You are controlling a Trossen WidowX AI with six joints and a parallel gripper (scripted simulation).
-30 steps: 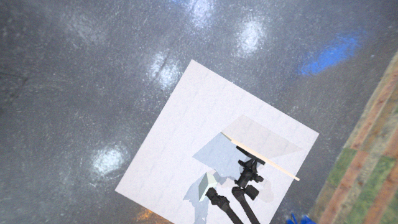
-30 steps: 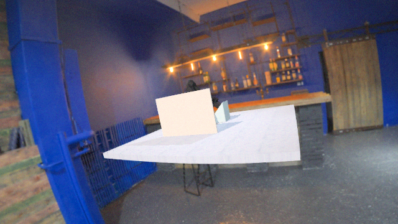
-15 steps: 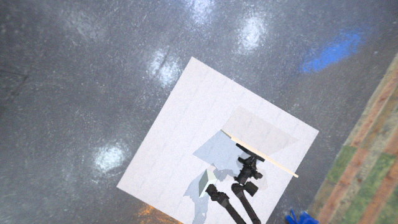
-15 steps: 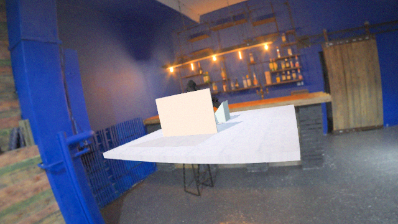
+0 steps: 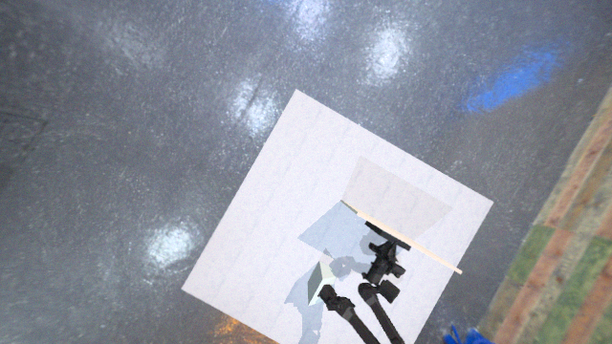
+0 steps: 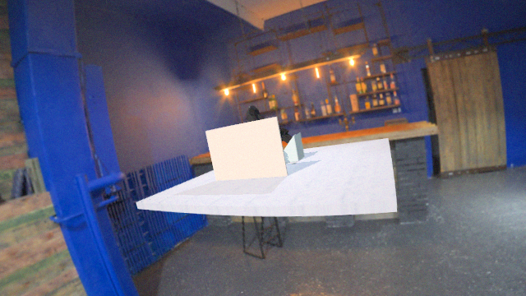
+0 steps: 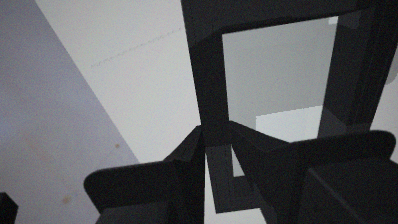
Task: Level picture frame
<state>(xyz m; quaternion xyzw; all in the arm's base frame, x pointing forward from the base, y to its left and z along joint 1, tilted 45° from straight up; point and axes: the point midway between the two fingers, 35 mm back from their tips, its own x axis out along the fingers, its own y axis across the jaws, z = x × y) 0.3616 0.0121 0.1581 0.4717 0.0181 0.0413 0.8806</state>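
The dark picture frame is 5 cm below my gripper tip, 1 cm to the left of it and 1 cm ahead of it. Also, from my gripper tip: cream wall panel: 7 cm below, 2 cm ahead.
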